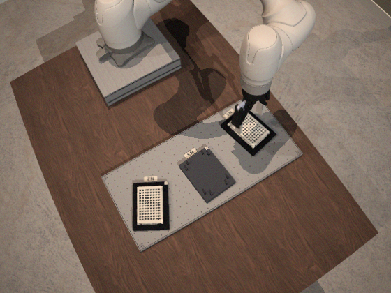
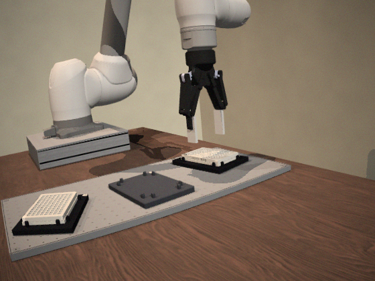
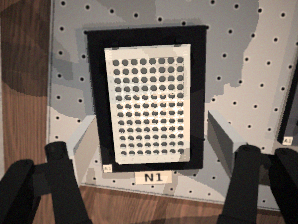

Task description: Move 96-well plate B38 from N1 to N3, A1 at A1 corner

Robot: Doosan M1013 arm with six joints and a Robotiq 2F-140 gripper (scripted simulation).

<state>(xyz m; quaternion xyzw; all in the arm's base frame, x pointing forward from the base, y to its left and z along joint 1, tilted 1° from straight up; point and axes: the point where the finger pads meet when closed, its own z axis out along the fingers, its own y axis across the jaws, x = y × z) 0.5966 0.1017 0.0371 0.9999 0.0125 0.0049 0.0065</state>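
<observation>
The white 96-well plate B38 lies 70 mm below my hand. The rest, counted from my hand: N1 label: 90 mm behind, 90 mm below; dark grey landing nest N3: 30 mm ahead, 220 mm to the right, 80 mm below; black plate nest N1: 80 mm below.
</observation>
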